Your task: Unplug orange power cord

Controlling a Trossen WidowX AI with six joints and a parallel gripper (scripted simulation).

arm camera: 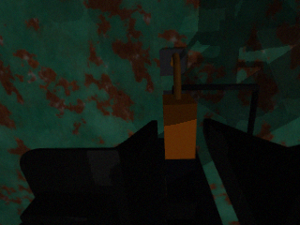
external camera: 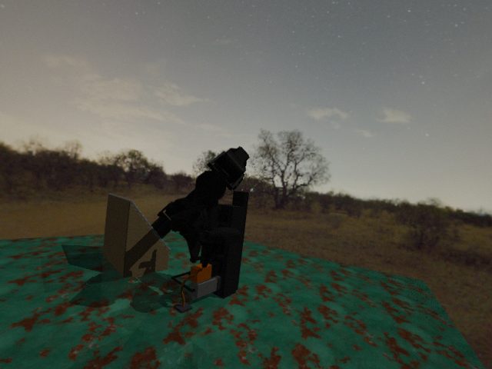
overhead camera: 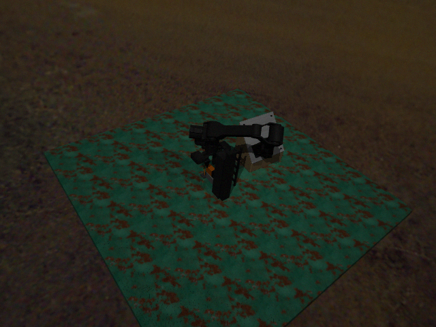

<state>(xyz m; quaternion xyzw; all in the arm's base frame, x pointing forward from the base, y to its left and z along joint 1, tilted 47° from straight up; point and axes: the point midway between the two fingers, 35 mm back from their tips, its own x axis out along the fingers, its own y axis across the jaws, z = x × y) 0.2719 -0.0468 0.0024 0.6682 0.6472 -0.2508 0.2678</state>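
Now: the orange plug 3 cm to the left of my gripper tip and 1 cm below it.
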